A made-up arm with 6 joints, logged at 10 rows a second.
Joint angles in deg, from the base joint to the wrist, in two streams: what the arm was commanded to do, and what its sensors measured. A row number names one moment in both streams.
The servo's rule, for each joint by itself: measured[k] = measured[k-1] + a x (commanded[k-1-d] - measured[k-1]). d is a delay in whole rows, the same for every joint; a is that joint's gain. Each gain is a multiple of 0.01, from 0.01 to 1. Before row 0 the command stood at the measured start. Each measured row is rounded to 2 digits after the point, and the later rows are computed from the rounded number. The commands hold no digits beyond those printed.
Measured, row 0:
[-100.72, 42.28, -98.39, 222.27, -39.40, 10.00]
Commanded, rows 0 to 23:
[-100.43, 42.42, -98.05, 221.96, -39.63, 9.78]
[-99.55, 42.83, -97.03, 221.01, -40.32, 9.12]
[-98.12, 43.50, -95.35, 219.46, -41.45, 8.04]
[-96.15, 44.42, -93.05, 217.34, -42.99, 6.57]
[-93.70, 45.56, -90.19, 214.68, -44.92, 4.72]
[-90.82, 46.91, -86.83, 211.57, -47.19, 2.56]
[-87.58, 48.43, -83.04, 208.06, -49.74, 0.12]
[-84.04, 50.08, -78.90, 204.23, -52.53, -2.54]
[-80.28, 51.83, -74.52, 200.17, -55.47, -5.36]
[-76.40, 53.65, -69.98, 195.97, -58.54, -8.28]
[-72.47, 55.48, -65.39, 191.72, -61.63, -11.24]
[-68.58, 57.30, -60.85, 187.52, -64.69, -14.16]
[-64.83, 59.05, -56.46, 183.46, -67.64, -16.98]
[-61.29, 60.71, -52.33, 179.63, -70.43, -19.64]
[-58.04, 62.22, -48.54, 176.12, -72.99, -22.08]
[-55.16, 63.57, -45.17, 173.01, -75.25, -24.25]
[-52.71, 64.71, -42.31, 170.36, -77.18, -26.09]
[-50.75, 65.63, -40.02, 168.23, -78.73, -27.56]
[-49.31, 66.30, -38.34, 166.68, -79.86, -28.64]
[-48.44, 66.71, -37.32, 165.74, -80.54, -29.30]
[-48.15, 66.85, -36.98, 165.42, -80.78, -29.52]
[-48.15, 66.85, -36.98, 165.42, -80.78, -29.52]
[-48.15, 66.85, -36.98, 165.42, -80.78, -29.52]
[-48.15, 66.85, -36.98, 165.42, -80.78, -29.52]
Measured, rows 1 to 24:
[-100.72, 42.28, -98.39, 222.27, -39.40, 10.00]
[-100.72, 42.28, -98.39, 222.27, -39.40, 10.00]
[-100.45, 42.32, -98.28, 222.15, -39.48, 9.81]
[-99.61, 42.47, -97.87, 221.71, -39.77, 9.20]
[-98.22, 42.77, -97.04, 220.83, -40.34, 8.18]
[-96.29, 43.25, -95.72, 219.47, -41.24, 6.76]
[-93.88, 43.92, -93.90, 217.60, -42.49, 4.96]
[-91.03, 44.79, -91.57, 215.25, -44.09, 2.85]
[-87.82, 45.85, -88.76, 212.45, -46.01, 0.45]
[-84.30, 47.08, -85.51, 209.24, -48.23, -2.18]
[-80.56, 48.46, -81.88, 205.70, -50.69, -4.98]
[-76.69, 49.97, -77.95, 201.91, -53.36, -7.88]
[-72.77, 51.57, -73.81, 197.94, -56.17, -10.84]
[-68.87, 53.23, -69.53, 193.88, -59.07, -13.76]
[-65.11, 54.92, -65.22, 189.82, -61.98, -16.59]
[-61.56, 56.60, -60.97, 185.85, -64.85, -19.27]
[-58.29, 58.23, -56.87, 182.06, -67.62, -21.74]
[-55.38, 59.78, -53.01, 178.53, -70.21, -23.95]
[-52.90, 61.21, -49.48, 175.34, -72.58, -25.83]
[-50.90, 62.49, -46.36, 172.57, -74.67, -27.35]
[-49.42, 63.59, -43.71, 170.27, -76.43, -28.49]
[-48.51, 64.49, -41.60, 168.50, -77.83, -29.20]
[-48.18, 65.17, -40.08, 167.30, -78.83, -29.48]
[-48.15, 65.66, -39.06, 166.57, -79.49, -29.52]
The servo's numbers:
d 2
a 0.93 0.29 0.33 0.39 0.34 0.88

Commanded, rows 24 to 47:
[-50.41, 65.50, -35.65, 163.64, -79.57, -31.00]
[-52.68, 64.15, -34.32, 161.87, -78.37, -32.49]
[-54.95, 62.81, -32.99, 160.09, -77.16, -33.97]
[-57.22, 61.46, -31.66, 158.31, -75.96, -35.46]
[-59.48, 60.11, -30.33, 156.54, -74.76, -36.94]
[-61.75, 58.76, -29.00, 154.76, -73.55, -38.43]
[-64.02, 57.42, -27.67, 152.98, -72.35, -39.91]
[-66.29, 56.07, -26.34, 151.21, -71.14, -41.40]
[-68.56, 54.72, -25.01, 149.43, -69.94, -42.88]
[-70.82, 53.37, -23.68, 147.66, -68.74, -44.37]
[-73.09, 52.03, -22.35, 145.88, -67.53, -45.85]
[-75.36, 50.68, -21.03, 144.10, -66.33, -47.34]
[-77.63, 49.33, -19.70, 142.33, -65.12, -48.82]
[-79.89, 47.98, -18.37, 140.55, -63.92, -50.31]
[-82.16, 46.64, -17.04, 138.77, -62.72, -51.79]
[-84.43, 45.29, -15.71, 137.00, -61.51, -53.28]
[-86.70, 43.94, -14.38, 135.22, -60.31, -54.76]
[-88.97, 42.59, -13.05, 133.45, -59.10, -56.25]
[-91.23, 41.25, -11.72, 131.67, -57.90, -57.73]
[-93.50, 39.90, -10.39, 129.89, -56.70, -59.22]
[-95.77, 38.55, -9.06, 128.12, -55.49, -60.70]
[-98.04, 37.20, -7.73, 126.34, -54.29, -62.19]
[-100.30, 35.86, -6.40, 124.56, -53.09, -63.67]
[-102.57, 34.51, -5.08, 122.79, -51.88, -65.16]
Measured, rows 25 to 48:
[-48.15, 66.01, -38.37, 166.12, -79.93, -29.52]
[-48.15, 66.25, -37.91, 165.85, -80.22, -29.52]
[-50.25, 66.03, -37.16, 164.99, -80.00, -30.82]
[-52.51, 65.48, -36.22, 163.77, -79.45, -32.29]
[-54.78, 64.71, -35.15, 162.33, -78.67, -33.77]
[-57.05, 63.77, -34.00, 160.76, -77.75, -35.26]
[-59.31, 62.71, -32.79, 159.11, -76.73, -36.74]
[-61.58, 61.56, -31.54, 157.41, -75.65, -38.23]
[-63.85, 60.36, -30.26, 155.68, -74.53, -39.71]
[-66.12, 59.12, -28.97, 153.94, -73.38, -41.20]
[-68.39, 57.84, -27.66, 152.18, -72.21, -42.68]
[-70.65, 56.54, -26.35, 150.42, -71.03, -44.17]
[-72.92, 55.23, -25.03, 148.65, -69.84, -45.65]
[-75.19, 53.91, -23.71, 146.88, -68.65, -47.14]
[-77.46, 52.58, -22.39, 145.11, -67.45, -48.62]
[-79.72, 51.25, -21.06, 143.33, -66.25, -50.11]
[-81.99, 49.91, -19.73, 141.55, -65.05, -51.59]
[-84.26, 48.57, -18.40, 139.78, -63.85, -53.08]
[-86.53, 47.23, -17.07, 138.00, -62.65, -54.56]
[-88.80, 45.88, -15.74, 136.23, -61.44, -56.05]
[-91.06, 44.54, -14.41, 134.45, -60.24, -57.53]
[-93.33, 43.19, -13.08, 132.67, -59.04, -59.02]
[-95.60, 41.84, -11.75, 130.90, -57.83, -60.50]
[-97.87, 40.49, -10.42, 129.12, -56.63, -61.99]

